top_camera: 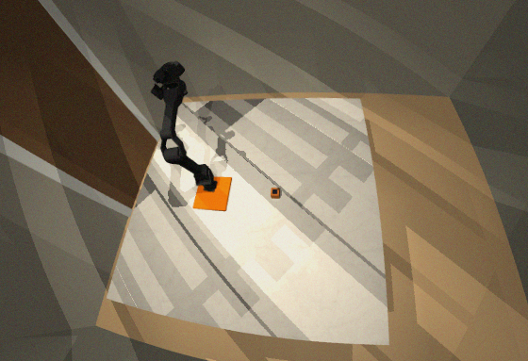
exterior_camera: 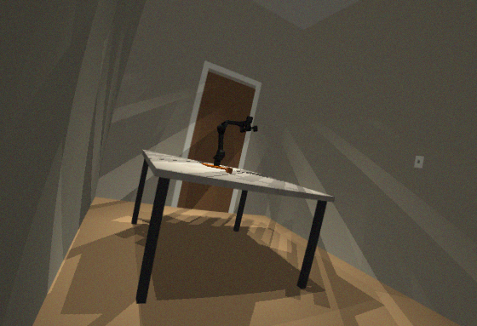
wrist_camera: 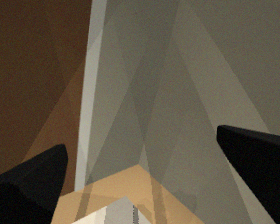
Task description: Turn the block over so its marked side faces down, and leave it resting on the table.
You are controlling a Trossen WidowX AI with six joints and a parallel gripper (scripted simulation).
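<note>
The block lies 60 cm ahead of my gripper tip, 33 cm to the right of it and 41 cm below it.
</note>
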